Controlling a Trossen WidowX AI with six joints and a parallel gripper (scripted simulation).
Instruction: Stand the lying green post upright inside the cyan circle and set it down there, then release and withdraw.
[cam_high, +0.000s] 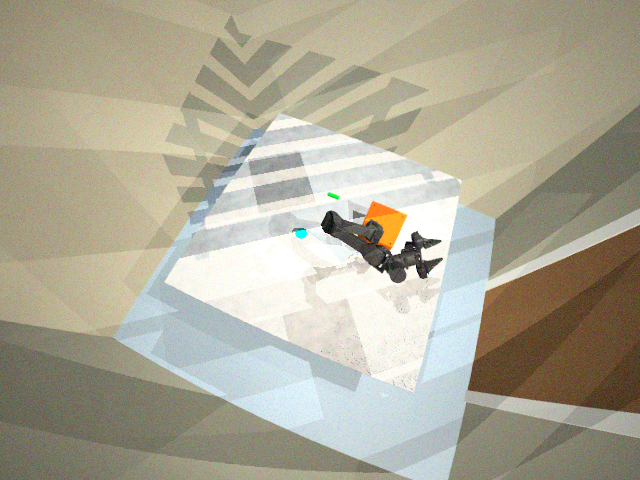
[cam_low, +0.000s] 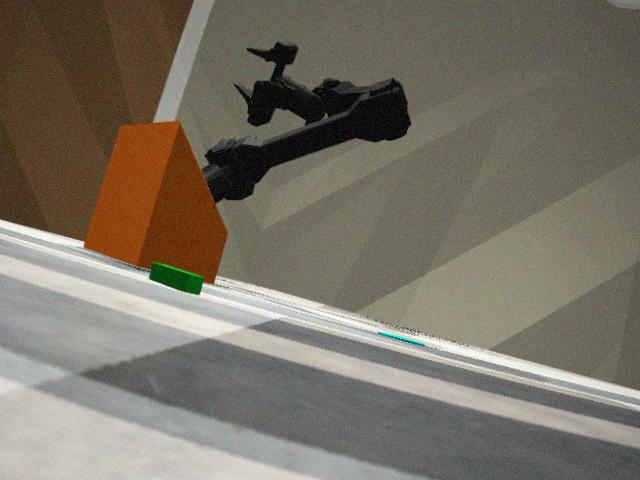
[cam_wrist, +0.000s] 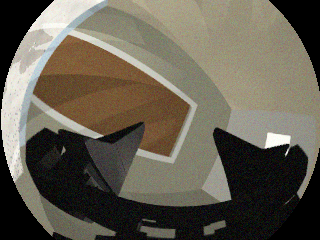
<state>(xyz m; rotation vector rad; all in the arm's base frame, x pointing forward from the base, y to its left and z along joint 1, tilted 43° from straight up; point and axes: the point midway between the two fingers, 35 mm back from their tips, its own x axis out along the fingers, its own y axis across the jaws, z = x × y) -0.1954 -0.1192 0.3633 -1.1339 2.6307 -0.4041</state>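
Now: gripper tip 540 mm short of the green post, 260 mm to the left of it and 440 mm above it. Round my gripper tip: cyan circle 580 mm ahead, 30 mm to the left, 450 mm below.
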